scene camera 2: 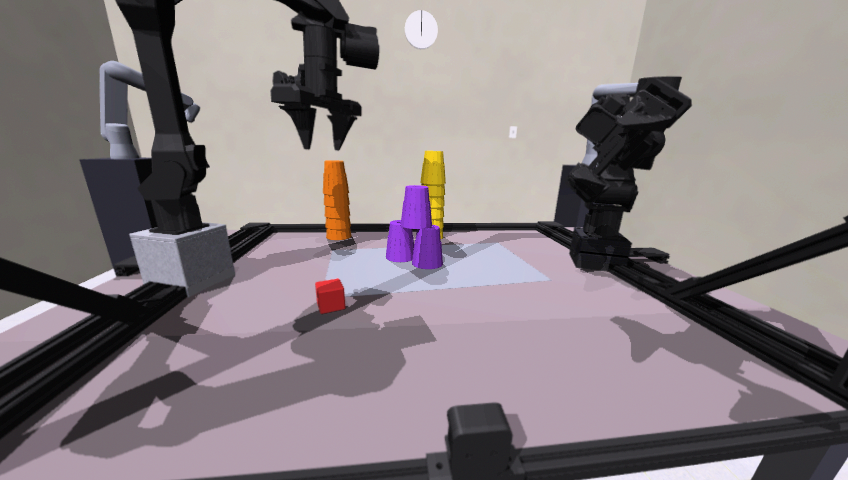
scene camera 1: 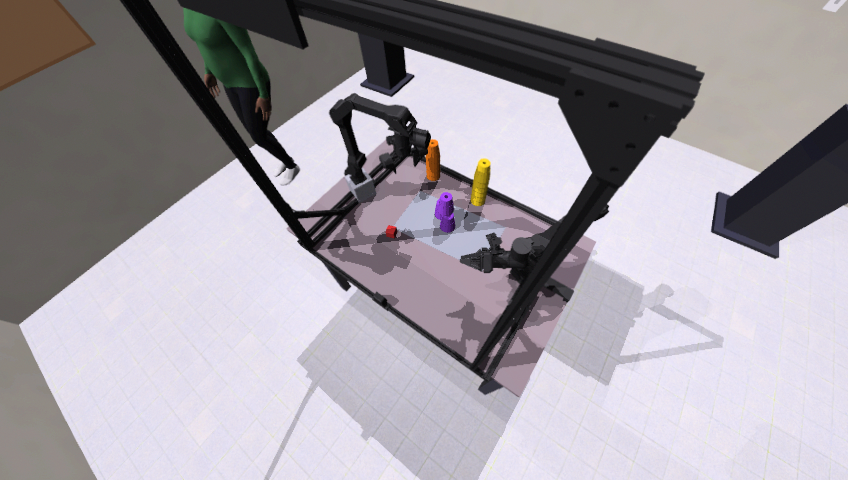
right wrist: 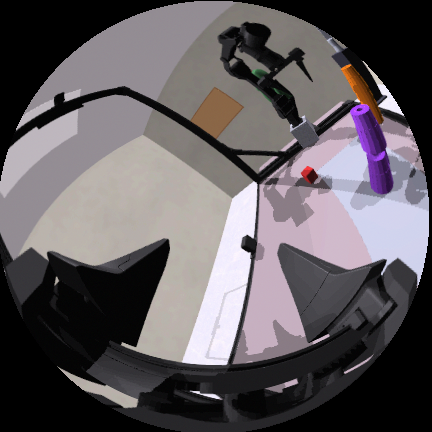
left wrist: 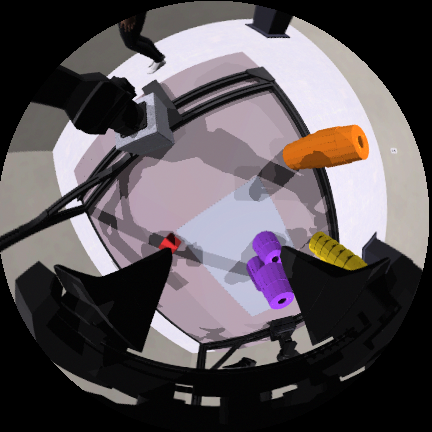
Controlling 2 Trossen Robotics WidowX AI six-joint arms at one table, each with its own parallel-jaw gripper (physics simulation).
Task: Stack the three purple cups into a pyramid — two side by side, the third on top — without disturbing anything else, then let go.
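Pixels of known places: left gripper, fingertip midpoint: (scene camera 2: 323, 150) (scene camera 1: 405, 169) (right wrist: 301, 87) (left wrist: 227, 253); right gripper, fingertip midpoint: (scene camera 2: 594, 152) (scene camera 1: 460, 259) (right wrist: 225, 247); left arm's base, origin of the base link: (scene camera 2: 180, 228) (scene camera 1: 358, 178) (right wrist: 297, 122) (left wrist: 132, 119); right arm's base, origin of the base link: (scene camera 2: 600, 234) (scene camera 1: 531, 267) (left wrist: 283, 334).
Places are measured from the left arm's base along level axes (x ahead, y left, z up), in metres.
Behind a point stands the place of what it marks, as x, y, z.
Two purple cups (scene camera 2: 399, 242) @(0.352, 0.210, -0.059) (scene camera 2: 427, 248) @(0.422, 0.188, -0.059) stand upside down side by side on the pale blue mat (scene camera 2: 499, 267) @(0.580, 0.237, -0.106) (left wrist: 215, 225) @(0.274, 0.115, -0.106). The third purple cup (scene camera 1: 443, 206) @(0.401, 0.203, 0.036) (scene camera 2: 415, 206) @(0.391, 0.199, 0.029) (left wrist: 274, 287) @(0.362, 0.217, 0.049) (right wrist: 369, 132) @(0.416, 0.221, 0.028) sits upright-looking, also upside down, across their tops. My left gripper (scene camera 2: 322, 148) @(0.216, 0.142, 0.141) (left wrist: 227, 253) @(0.216, 0.142, 0.141) is open and empty, high above the table and to the left of the pyramid in scene camera 2, apart from the cups. My right gripper (right wrist: 225, 247) @(0.680, 0.061, 0.150) is open and empty, held back near its own base at the right, away from the cups.
An orange cup stack (scene camera 1: 433, 161) @(0.154, 0.330, 0.029) (scene camera 2: 336, 202) (left wrist: 325, 147) @(0.129, 0.318, 0.055) stands at the back left. A yellow cup stack (scene camera 1: 480, 183) (scene camera 2: 433, 169) (left wrist: 335, 250) stands behind the pyramid. A red cube (scene camera 1: 390, 231) @(0.309, -0.020, -0.066) (scene camera 2: 330, 296) @(0.312, -0.030, -0.077) (left wrist: 170, 243) @(0.291, 0.001, -0.066) (right wrist: 309, 175) @(0.321, -0.006, -0.077) lies left of the mat. Black rails edge the table.
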